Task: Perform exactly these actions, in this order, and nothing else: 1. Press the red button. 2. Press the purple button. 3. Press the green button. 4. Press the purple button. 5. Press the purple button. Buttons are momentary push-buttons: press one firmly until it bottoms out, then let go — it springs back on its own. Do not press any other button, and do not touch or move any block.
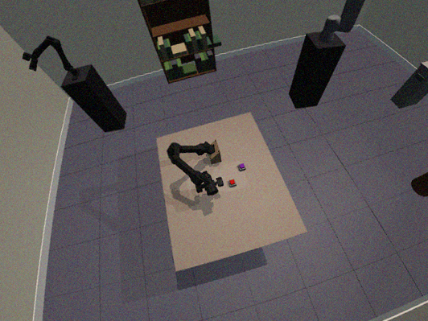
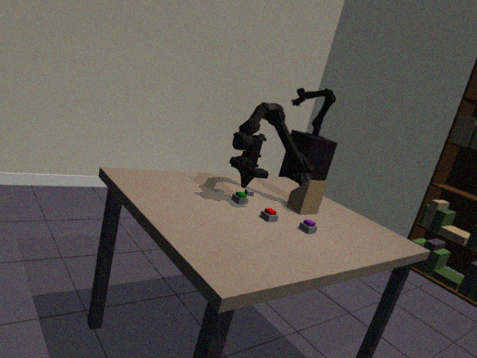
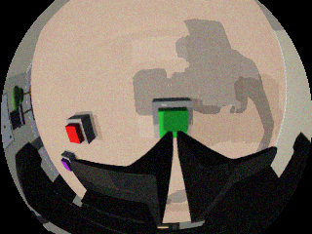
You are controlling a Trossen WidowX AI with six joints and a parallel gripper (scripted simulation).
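Right now the green button is 30 mm below my gripper tip. The rest, counted from my gripper tip: small grey block 110 mm behind, 100 mm to the right, 50 mm below; then purple button 160 mm behind, 260 mm to the left, 30 mm below; then red button 40 mm behind, 160 mm to the left, 30 mm below.
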